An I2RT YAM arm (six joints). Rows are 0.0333 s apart.
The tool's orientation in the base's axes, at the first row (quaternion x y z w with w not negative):
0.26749, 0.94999, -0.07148, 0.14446
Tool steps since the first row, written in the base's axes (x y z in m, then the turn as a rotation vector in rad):
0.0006, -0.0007, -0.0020, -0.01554, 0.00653, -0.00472
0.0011, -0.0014, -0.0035, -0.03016, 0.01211, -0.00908
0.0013, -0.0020, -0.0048, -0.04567, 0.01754, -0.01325
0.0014, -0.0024, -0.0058, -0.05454, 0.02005, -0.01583
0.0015, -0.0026, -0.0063, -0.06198, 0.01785, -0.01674
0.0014, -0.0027, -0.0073, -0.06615, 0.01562, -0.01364
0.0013, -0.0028, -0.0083, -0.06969, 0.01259, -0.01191
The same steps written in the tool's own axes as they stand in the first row. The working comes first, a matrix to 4 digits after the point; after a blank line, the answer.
The tool's axes in the first row as the columns of a matrix, in the base's axes (used below as rounded here):
-0.8152, 0.5289, 0.2362
0.4876, 0.8467, -0.2131
-0.3127, -0.0585, -0.9480

-0.0002, -0.0002, 0.0022, 0.01733, -0.00241, -0.00059
-0.0005, -0.0004, 0.0039, 0.03333, -0.00517, -0.00110
-0.0005, -0.0007, 0.0053, 0.04993, -0.00853, -0.00196
-0.0005, -0.0010, 0.0063, 0.05919, -0.01094, -0.00215
-0.0005, -0.0010, 0.0069, 0.06446, -0.01669, -0.00257
-0.0002, -0.0011, 0.0078, 0.06581, -0.02096, -0.00602
0.0002, -0.0012, 0.0088, 0.06667, -0.02550, -0.00785

